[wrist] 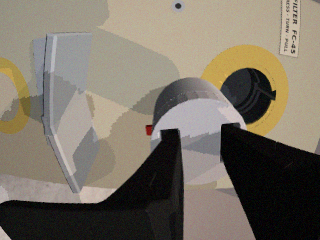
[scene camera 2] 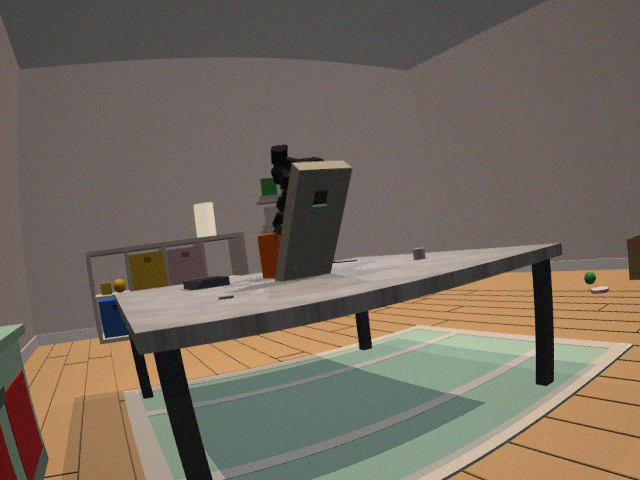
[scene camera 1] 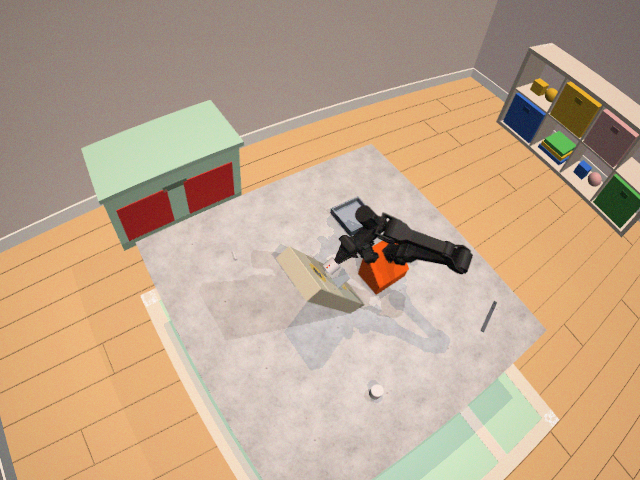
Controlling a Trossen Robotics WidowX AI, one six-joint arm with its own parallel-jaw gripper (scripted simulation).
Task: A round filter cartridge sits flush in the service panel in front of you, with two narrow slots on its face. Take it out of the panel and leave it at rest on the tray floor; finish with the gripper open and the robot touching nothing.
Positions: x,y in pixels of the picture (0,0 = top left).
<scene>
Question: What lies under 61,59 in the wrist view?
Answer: A grey flap.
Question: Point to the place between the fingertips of my gripper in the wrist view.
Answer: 197,136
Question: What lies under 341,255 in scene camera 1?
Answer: My gripper.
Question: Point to a beige service panel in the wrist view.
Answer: At 257,61
</scene>
